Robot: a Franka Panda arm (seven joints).
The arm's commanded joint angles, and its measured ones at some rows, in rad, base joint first. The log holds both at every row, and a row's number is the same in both.
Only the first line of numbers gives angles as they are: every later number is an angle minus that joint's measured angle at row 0.
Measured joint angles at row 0:
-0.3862, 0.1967, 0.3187, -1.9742, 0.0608, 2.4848, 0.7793
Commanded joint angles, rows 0 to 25:
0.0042, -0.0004, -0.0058, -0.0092, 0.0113, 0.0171, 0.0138
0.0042, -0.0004, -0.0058, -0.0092, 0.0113, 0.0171, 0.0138
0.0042, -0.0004, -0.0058, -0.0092, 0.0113, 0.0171, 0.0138
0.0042, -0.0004, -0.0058, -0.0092, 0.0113, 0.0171, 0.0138
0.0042, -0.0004, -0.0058, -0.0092, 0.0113, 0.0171, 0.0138
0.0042, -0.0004, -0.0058, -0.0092, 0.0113, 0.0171, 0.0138
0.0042, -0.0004, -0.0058, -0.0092, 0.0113, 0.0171, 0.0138
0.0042, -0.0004, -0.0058, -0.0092, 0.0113, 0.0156, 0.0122
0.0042, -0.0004, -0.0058, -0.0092, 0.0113, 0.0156, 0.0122
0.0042, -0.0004, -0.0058, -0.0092, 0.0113, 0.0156, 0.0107
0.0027, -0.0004, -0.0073, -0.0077, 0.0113, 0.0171, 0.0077
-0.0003, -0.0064, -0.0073, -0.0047, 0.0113, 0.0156, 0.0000
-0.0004, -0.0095, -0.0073, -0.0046, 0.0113, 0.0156, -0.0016
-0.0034, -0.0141, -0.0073, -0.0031, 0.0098, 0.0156, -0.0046
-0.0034, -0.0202, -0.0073, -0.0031, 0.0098, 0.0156, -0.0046
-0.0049, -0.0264, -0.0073, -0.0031, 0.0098, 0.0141, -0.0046
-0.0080, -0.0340, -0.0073, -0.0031, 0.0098, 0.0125, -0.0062
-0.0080, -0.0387, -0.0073, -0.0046, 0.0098, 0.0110, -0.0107
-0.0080, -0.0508, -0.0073, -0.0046, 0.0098, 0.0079, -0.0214
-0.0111, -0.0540, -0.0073, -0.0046, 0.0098, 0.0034, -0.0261
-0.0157, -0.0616, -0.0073, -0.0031, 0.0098, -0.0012, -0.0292
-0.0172, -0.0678, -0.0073, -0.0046, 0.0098, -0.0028, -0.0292
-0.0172, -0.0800, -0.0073, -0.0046, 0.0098, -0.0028, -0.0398
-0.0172, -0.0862, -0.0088, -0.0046, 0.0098, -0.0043, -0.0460
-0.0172, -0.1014, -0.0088, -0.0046, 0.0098, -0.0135, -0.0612
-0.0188, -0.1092, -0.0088, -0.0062, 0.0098, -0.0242, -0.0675
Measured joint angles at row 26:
-0.0127, -0.0540, -0.0087, 0.0064, 0.0002, 0.0004, -0.0194
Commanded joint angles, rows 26 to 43:
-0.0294, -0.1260, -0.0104, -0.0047, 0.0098, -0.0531, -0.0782
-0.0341, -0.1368, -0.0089, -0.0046, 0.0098, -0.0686, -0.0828
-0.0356, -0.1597, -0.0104, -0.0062, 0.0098, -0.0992, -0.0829
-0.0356, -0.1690, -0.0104, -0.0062, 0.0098, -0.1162, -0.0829
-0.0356, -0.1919, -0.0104, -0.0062, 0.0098, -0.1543, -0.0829
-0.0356, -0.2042, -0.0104, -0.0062, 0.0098, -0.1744, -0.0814
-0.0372, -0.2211, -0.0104, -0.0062, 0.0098, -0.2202, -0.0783
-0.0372, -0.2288, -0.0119, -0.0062, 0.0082, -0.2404, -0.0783
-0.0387, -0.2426, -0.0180, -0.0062, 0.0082, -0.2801, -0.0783
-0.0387, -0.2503, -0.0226, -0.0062, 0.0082, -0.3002, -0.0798
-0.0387, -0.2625, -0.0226, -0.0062, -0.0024, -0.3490, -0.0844
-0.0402, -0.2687, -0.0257, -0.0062, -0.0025, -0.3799, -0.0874
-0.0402, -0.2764, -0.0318, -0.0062, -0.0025, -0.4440, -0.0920
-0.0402, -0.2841, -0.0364, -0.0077, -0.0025, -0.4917, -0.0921
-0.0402, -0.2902, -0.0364, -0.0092, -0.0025, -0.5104, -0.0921
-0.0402, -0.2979, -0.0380, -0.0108, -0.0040, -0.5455, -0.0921
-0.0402, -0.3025, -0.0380, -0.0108, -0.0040, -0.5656, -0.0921
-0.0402, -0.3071, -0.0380, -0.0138, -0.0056, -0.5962, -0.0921
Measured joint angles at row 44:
-0.0362, -0.2730, -0.0361, 0.0035, -0.0001, -0.5064, -0.0717
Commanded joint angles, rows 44 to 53:
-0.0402, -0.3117, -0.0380, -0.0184, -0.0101, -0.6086, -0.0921
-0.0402, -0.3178, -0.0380, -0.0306, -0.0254, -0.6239, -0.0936
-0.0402, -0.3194, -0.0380, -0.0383, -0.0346, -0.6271, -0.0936
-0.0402, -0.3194, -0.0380, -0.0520, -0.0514, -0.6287, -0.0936
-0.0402, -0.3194, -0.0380, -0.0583, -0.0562, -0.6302, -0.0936
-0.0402, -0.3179, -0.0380, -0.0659, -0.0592, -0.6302, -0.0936
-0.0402, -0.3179, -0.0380, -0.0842, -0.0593, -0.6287, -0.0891
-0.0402, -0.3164, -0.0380, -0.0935, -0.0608, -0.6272, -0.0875
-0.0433, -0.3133, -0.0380, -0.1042, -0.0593, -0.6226, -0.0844
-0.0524, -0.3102, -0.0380, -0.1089, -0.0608, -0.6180, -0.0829
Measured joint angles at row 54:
-0.0367, -0.2947, -0.0391, -0.0579, -0.0437, -0.6222, -0.0768
